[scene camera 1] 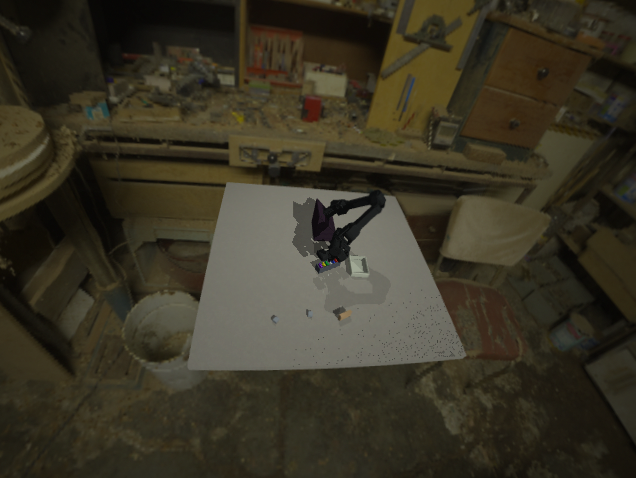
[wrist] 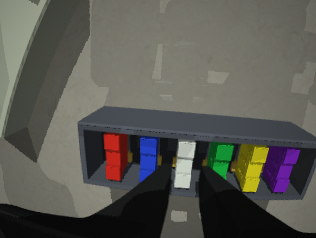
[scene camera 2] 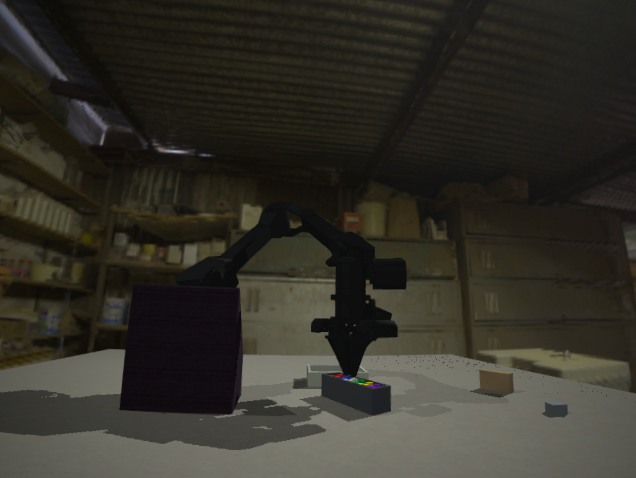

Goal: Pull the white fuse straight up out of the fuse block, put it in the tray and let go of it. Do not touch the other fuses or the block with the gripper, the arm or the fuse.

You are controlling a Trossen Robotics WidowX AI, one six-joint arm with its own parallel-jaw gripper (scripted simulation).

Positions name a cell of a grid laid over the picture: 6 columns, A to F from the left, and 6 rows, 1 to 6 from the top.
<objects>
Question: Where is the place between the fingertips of my gripper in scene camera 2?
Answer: D5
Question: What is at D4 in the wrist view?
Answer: A white fuse.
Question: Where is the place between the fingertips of my gripper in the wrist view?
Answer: At D5
</objects>
